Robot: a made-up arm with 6 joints. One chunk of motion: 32 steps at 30 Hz.
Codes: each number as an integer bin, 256 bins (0 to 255) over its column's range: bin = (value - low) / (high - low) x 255, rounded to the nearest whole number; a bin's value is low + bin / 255 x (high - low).
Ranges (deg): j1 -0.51..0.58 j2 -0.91..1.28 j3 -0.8..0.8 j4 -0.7..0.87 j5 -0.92..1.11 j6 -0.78..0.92
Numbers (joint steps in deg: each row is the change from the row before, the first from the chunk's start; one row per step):
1: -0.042 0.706 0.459 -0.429 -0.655 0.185
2: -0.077 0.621 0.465 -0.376 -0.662 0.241
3: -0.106 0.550 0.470 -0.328 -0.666 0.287
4: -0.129 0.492 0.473 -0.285 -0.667 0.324
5: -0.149 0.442 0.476 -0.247 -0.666 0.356
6: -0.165 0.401 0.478 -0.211 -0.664 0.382
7: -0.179 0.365 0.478 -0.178 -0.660 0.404
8: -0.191 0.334 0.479 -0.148 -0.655 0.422
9: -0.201 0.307 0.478 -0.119 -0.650 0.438
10: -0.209 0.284 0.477 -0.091 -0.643 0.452
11: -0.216 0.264 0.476 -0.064 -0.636 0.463
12: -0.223 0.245 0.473 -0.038 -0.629 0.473
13: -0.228 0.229 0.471 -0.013 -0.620 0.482
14: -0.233 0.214 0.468 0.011 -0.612 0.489
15: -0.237 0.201 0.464 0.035 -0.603 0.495
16: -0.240 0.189 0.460 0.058 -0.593 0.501
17: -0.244 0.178 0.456 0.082 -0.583 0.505
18: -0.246 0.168 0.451 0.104 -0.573 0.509
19: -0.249 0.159 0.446 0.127 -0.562 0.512
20: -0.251 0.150 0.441 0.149 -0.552 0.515
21: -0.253 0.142 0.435 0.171 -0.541 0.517
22: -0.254 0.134 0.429 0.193 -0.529 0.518
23: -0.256 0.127 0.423 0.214 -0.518 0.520
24: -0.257 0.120 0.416 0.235 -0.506 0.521
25: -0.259 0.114 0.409 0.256 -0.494 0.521
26: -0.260 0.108 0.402 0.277 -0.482 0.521
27: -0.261 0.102 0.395 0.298 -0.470 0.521
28: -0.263 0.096 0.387 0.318 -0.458 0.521
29: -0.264 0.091 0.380 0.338 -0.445 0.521
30: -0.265 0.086 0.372 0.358 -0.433 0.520
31: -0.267 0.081 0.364 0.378 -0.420 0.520
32: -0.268 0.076 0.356 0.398 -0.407 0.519
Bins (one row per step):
1: 109 188 201 44 33 145
2: 101 178 202 53 32 153
3: 95 170 202 60 32 160
4: 89 163 203 67 32 166
5: 84 157 203 74 32 170
6: 81 153 204 79 32 174
7: 77 148 204 85 33 178
8: 75 145 204 90 33 180
9: 72 142 204 94 34 183
10: 70 139 204 99 35 185
11: 69 137 203 103 36 186
12: 67 134 203 108 37 188
13: 66 133 203 112 38 189
14: 65 131 202 115 39 190
15: 64 129 201 119 40 191
16: 63 128 201 123 41 192
17: 62 127 200 127 42 193
18: 62 126 199 131 44 193
19: 61 124 199 134 45 194
20: 61 123 198 138 46 194
21: 60 122 197 141 48 195
22: 60 122 196 145 49 195
23: 59 121 195 148 50 195
24: 59 120 194 152 52 195
25: 59 119 193 155 54 195
26: 58 119 192 159 55 195
27: 58 118 190 162 57 195
28: 58 117 189 165 58 195
29: 58 117 188 169 60 195
30: 57 116 187 172 61 195
31: 57 115 186 175 63 195
32: 57 115 184 178 64 195

